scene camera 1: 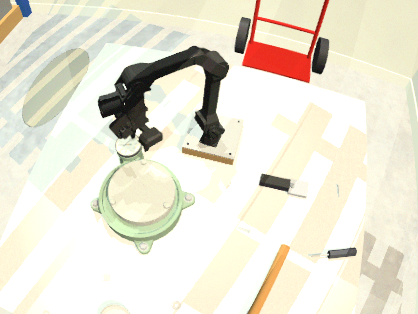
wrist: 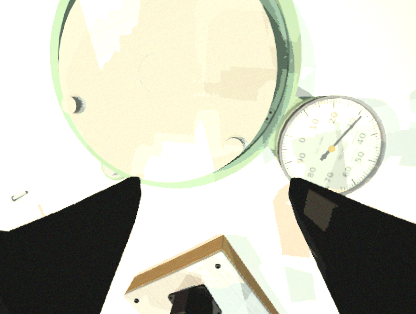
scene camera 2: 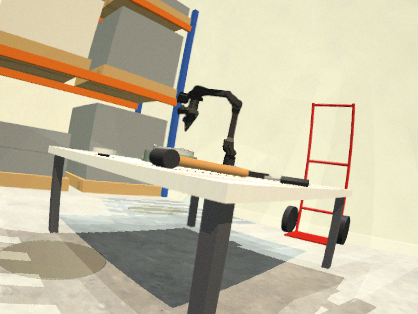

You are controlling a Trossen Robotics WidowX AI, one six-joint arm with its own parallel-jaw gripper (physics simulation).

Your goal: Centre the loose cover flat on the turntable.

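Seen in the pictures: gripper, fingertip midpoint: [scene camera 1: 139,144] [wrist: 215,186] [scene camera 2: 186,129]; arm's base, link origin: [scene camera 1: 210,138] [wrist: 195,303].
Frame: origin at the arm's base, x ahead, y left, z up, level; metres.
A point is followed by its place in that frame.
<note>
The loose cover, a pale round disc [scene camera 1: 142,192] @(x 0.310, y -0.122, z 0.047 m) [wrist: 170,75] @(x 0.296, y -0.140, z 0.047 m) with small round knobs near its edge, lies over the green three-lugged turntable [scene camera 1: 131,231] @(x 0.438, y -0.109, z 0.010 m) [wrist: 175,183]. In the wrist view the gap around it is uneven: a dark band shows at the right, while its lower-left edge meets or overlaps the green rim. In scene camera 1 more green shows on the near side, and its far edge reaches the rim. Whether it lies fully flat I cannot tell. My gripper [scene camera 1: 134,140] @(x 0.214, y -0.163, z 0.169 m) [scene camera 2: 187,129] @(x 0.214, y -0.163, z 0.169 m) [wrist: 215,186] @(x 0.214, y -0.163, z 0.169 m) is open and empty, raised above the table beyond the turntable's far edge.
A round dial gauge [scene camera 1: 128,146] @(x 0.178, y -0.239, z 0.062 m) [wrist: 332,135] @(x 0.181, y -0.249, z 0.062 m) adjoins the turntable, below the gripper. The arm's base plate [scene camera 1: 195,153] @(x 0.068, y -0.031, z -0.021 m) [wrist: 175,265] @(x 0.064, y 0.005, z -0.016 m) stands behind to the right. A scraper [scene camera 1: 276,182] @(x 0.077, y 0.278, z -0.011 m), a screwdriver [scene camera 1: 342,253] @(x 0.259, y 0.588, z -0.012 m) and a hammer [scene camera 1: 270,277] @(x 0.419, y 0.360, z -0.002 m) [scene camera 2: 215,165] @(x 0.464, y 0.374, z -0.009 m) lie on the table's right side.
</note>
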